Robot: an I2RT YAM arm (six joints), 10 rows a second.
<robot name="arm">
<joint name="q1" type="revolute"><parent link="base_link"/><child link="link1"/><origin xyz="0 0 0.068"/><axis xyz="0 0 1"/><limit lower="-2.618" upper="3.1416"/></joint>
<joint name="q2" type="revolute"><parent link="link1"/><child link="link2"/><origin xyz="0.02 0.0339 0.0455"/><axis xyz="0 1 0"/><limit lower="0" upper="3.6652"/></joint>
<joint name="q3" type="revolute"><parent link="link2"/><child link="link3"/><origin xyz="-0.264 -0.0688 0"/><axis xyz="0 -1 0"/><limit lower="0" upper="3.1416"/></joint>
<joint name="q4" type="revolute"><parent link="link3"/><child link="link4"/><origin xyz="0.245 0.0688 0.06"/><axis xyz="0 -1 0"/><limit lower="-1.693" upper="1.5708"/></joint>
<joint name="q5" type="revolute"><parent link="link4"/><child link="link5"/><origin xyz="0.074 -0.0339 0.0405"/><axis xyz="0 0 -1"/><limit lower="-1.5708" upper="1.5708"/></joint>
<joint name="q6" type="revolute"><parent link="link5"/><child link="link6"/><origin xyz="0.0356 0 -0.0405"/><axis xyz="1 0 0"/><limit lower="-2.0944" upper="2.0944"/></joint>
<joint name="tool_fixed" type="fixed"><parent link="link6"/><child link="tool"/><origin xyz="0 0 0" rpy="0 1.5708 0"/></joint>
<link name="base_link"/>
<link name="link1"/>
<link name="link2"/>
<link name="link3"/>
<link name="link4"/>
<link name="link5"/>
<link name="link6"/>
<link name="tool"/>
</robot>
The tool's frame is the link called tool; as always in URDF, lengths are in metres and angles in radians.
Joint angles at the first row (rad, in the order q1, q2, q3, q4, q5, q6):
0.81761 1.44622 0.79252 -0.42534 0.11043 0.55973
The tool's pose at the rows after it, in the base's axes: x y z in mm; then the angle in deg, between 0 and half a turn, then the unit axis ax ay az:
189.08, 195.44, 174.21, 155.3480, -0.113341, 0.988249, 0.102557
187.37, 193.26, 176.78, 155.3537, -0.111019, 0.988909, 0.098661
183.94, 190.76, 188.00, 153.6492, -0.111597, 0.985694, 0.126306
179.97, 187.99, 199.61, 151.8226, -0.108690, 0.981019, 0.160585
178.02, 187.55, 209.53, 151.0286, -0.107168, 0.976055, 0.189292
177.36, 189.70, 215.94, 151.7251, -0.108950, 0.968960, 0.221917
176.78, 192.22, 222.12, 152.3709, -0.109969, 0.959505, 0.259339
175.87, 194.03, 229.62, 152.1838, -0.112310, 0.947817, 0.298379
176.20, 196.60, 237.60, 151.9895, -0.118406, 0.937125, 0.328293
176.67, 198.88, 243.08, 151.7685, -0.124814, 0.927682, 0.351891
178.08, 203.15, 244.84, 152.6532, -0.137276, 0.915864, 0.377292
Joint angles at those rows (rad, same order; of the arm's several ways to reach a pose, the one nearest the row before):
0.81763 1.46988 0.80446 -0.44355 0.12016 0.56097
0.81761 1.45594 0.80437 -0.46257 0.12688 0.56449
0.81762 1.40220 0.79502 -0.44924 0.10453 0.56463
0.81761 1.34434 0.78279 -0.42730 0.07622 0.57409
0.81762 1.30989 0.78664 -0.41833 0.04474 0.58434
0.81760 1.29696 0.79473 -0.40549 -0.01023 0.59718
0.81761 1.28437 0.79878 -0.37929 -0.07055 0.61538
0.81763 1.26460 0.79794 -0.34036 -0.12408 0.63163
0.81760 1.25505 0.80879 -0.31463 -0.16735 0.63810
0.81763 1.25030 0.81483 -0.28742 -0.20186 0.64151
0.81761 1.26144 0.81896 -0.25257 -0.25663 0.64072

